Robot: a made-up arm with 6 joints.
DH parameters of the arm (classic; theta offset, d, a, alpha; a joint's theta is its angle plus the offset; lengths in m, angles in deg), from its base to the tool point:
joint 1: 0 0.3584 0 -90
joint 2: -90 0 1.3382 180
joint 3: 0 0 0 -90
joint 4: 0 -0.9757 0 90
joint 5: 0 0.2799 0 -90
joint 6: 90 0 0 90
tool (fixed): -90 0 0 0
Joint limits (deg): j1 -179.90..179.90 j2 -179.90..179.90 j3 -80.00..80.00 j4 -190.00..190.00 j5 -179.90..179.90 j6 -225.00..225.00
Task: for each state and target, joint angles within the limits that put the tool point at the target. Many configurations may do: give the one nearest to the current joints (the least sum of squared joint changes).
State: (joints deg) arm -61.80 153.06 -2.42 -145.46 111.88 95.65
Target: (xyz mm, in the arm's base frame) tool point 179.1 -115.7 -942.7
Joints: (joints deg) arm -78.41 128.92 -10.24 -122.94 111.88 95.65
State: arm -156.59 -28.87 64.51 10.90 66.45 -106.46
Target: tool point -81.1 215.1 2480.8
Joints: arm -157.34 -20.80 31.70 34.84 66.45 -106.46
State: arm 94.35 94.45 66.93 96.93 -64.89 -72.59
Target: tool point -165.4 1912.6 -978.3
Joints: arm 93.96 119.47 61.62 96.78 -64.89 -72.59
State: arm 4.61 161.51 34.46 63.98 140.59 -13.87
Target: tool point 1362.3 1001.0 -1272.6
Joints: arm 38.67 131.55 68.78 75.57 140.59 -13.87
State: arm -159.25 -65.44 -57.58 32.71 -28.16 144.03
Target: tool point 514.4 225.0 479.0
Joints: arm -179.90 -116.42 -79.85 36.81 -28.16 144.03
